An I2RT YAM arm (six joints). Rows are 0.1 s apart.
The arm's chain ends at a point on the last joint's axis. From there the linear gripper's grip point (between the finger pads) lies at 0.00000 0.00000 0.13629 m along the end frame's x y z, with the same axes.
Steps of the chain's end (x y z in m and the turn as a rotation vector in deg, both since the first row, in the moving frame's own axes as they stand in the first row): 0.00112, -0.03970, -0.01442, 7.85, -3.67, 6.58; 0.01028, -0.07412, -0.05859, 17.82, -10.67, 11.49; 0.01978, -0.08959, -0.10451, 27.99, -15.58, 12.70; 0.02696, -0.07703, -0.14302, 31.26, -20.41, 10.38; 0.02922, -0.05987, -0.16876, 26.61, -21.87, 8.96; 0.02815, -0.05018, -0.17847, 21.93, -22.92, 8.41
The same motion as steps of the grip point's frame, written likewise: -0.00649, -0.05876, -0.01597, 7.85, -3.67, 6.58; -0.01019, -0.11782, -0.06742, 17.82, -10.67, 11.49; -0.00793, -0.15621, -0.12518, 27.99, -15.58, 12.70; -0.01149, -0.15008, -0.17087, 31.26, -20.41, 10.38; -0.01473, -0.12311, -0.19261, 26.61, -21.87, 8.96; -0.01971, -0.10343, -0.19879, 21.93, -22.92, 8.41
